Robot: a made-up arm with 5 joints. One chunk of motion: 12 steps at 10 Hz.
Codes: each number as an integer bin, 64 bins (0 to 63) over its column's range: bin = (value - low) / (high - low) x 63, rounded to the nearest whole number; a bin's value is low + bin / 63 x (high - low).
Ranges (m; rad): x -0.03..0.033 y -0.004..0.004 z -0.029..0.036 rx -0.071..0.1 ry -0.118..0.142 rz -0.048..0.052
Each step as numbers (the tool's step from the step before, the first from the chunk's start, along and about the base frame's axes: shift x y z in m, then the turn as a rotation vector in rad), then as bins.
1 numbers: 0.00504 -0.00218 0.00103 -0.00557 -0.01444 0.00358
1 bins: 35 14 29 24 25 32
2 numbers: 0.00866 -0.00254 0.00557 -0.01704 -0.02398 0.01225
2 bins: 39 11 34 20 23 38
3 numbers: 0.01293 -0.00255 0.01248 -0.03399 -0.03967 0.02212
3 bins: 43 11 40 14 19 44
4 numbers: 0.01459 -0.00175 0.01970 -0.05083 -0.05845 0.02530
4 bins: 45 18 47 7 14 46
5 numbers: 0.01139 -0.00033 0.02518 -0.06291 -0.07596 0.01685
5 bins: 41 29 53 3 10 41
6 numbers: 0.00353 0.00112 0.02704 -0.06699 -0.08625 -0.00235
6 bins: 34 40 54 1 8 29
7 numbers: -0.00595 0.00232 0.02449 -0.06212 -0.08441 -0.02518
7 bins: 24 50 52 3 8 14
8 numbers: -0.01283 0.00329 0.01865 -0.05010 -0.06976 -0.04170
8 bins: 17 57 46 8 12 4
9 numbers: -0.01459 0.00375 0.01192 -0.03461 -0.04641 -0.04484
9 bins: 15 61 40 13 17 2
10 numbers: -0.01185 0.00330 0.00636 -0.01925 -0.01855 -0.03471
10 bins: 18 57 34 19 24 8
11 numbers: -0.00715 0.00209 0.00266 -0.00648 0.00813 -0.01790
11 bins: 23 48 31 24 31 19
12 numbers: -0.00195 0.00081 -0.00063 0.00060 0.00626 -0.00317
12 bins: 28 38 27 26 30 28
